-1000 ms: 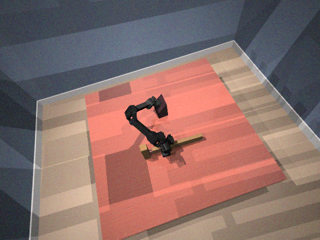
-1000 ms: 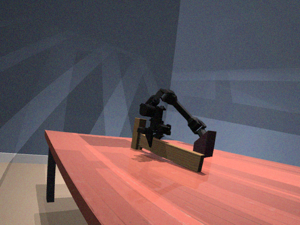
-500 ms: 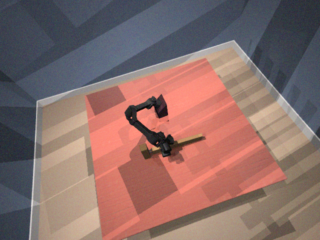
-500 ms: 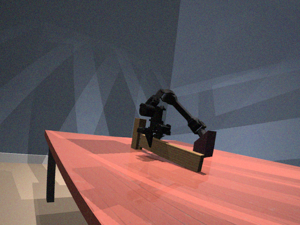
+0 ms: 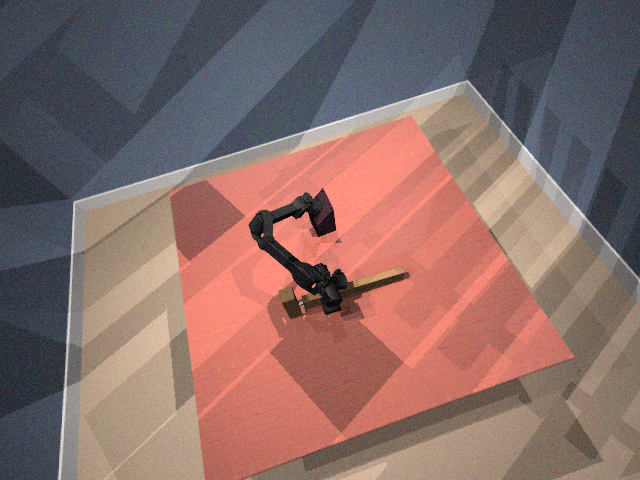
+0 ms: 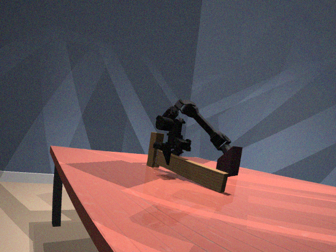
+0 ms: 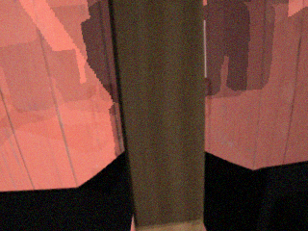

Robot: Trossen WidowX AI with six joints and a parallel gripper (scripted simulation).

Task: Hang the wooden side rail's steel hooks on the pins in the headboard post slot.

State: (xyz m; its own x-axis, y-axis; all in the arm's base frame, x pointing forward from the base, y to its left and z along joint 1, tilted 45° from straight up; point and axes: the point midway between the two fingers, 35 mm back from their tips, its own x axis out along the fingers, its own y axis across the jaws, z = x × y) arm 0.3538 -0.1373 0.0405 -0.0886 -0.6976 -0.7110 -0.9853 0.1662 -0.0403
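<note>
The headboard post lies 2 cm behind my gripper tip, 14 cm to the right of it and 4 cm above it.
</note>
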